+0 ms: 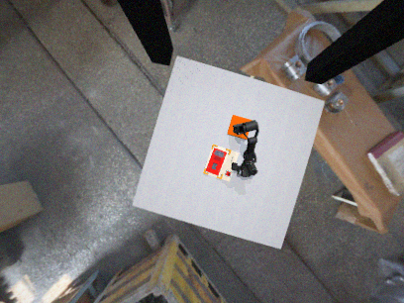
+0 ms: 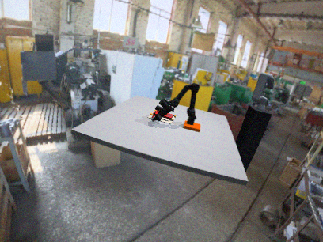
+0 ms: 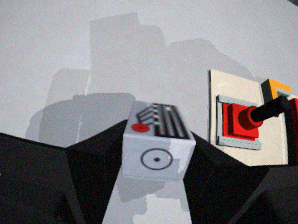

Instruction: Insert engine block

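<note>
Now: gripper tip 1 cm below the engine block and 1 cm past it.
</note>
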